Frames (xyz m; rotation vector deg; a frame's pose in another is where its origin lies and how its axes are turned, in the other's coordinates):
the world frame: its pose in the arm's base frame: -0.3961 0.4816 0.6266 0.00 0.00 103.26
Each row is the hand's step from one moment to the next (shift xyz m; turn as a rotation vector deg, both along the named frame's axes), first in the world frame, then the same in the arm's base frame.
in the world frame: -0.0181 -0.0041 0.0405 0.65 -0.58 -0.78
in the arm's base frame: 0.0081 -0.0167 0.0405 0.42 0.77 -0.78
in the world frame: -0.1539 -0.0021 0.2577 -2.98 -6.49 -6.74
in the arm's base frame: 0.0373 -0.1493 0.2577 7.00 -1.41 -6.74
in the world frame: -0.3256 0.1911 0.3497 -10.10 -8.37 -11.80
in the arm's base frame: -0.1113 -0.3608 0.3497 10.46 -7.91 -11.80
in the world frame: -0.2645 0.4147 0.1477 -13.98 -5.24 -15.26
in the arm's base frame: -0.3430 -0.3526 0.1477 8.31 -12.41 -15.26
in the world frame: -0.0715 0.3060 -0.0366 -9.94 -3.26 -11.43
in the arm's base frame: -0.2814 -0.1398 -0.0366 5.45 -8.93 -11.43
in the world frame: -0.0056 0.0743 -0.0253 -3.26 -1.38 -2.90
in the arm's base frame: -0.0710 -0.0225 -0.0253 2.09 -2.86 -2.90
